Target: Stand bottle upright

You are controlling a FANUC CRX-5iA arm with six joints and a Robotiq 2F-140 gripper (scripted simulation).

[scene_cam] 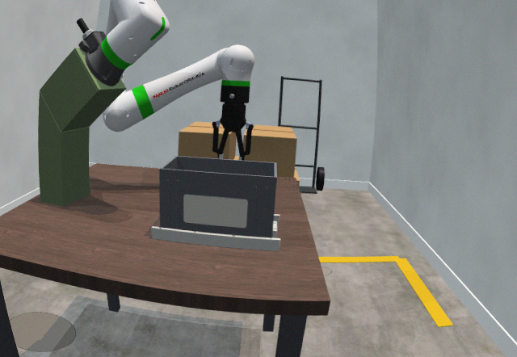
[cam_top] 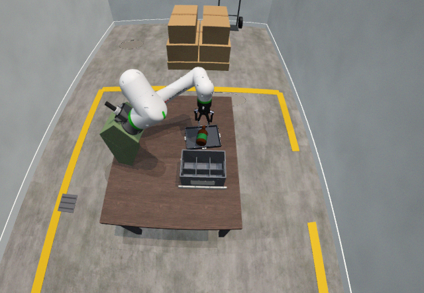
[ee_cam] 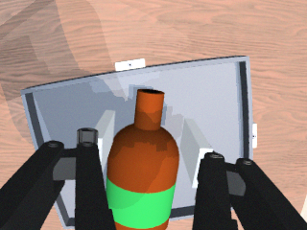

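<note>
The brown bottle lies 5 cm to the right of my hand and 7 cm below it. From my hand the other things lie so: grey tray 5 cm to the right, 10 cm below; then dark grey crate 3 cm ahead, 35 cm to the right, 2 cm below.
</note>
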